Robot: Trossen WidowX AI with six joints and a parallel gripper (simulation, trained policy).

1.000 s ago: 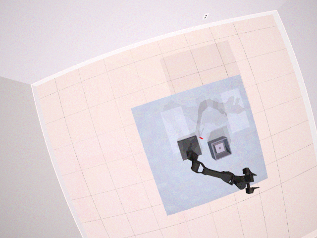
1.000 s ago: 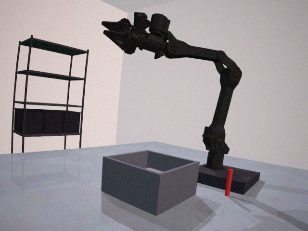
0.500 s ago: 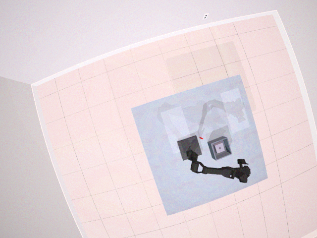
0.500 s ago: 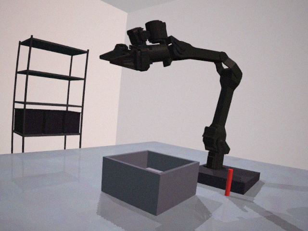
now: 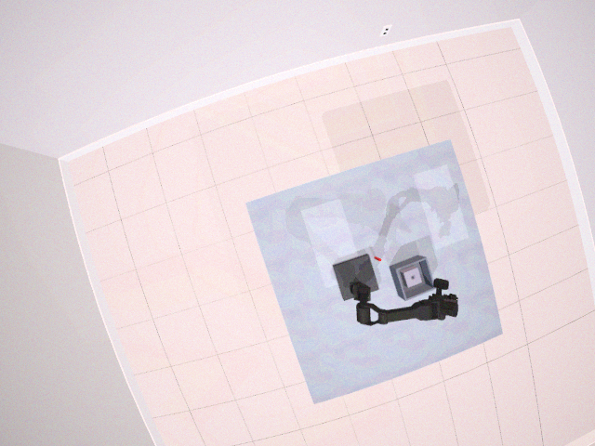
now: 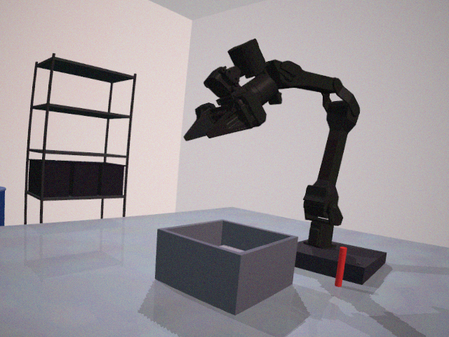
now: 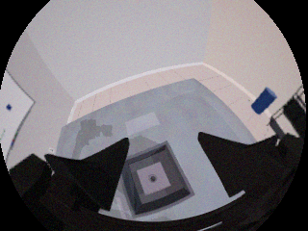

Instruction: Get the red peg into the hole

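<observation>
My gripper tip is now 25 cm past the red peg, 23 cm above it and 18 cm to the right of it. The rest, counted from my gripper tip: grey box 24 cm below, 6 cm behind, 5 cm to the left; then plate 22 cm below, 6 cm behind, 5 cm to the left.
</observation>
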